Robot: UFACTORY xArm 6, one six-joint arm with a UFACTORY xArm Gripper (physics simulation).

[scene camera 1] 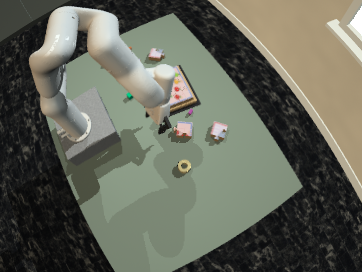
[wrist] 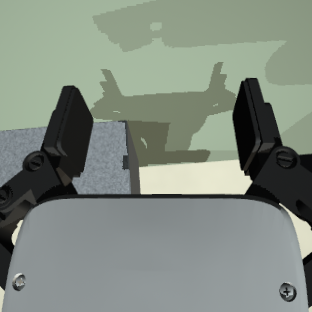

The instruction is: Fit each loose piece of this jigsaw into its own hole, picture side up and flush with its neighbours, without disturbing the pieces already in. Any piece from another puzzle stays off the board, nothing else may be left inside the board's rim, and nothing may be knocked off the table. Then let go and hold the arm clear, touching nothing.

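Observation:
The jigsaw board (scene camera 1: 188, 105) lies in scene camera 1 with a dark outer edge and a picture of fruit; the arm hides its left part. One loose pink piece (scene camera 1: 184, 131) lies below the board, another pink piece (scene camera 1: 219, 130) lies to its right, and a third piece (scene camera 1: 156, 53) lies above the board. Any pieces behind the arm are hidden. My gripper (scene camera 1: 164, 126) (wrist: 159, 98) is open and empty, raised over the table. In scene camera 1 it appears just left of the nearest loose piece; its height over it is hard to tell.
A yellow ring (scene camera 1: 184, 172) lies below the loose pieces. A magenta bit (scene camera 1: 190, 112) lies beside the board's lower edge, and a green cube (scene camera 1: 129, 95) lies left of it. A small orange bit (scene camera 1: 130, 48) shows beside the arm. The grey base block (scene camera 1: 102, 125) (wrist: 102, 155) stands at the left.

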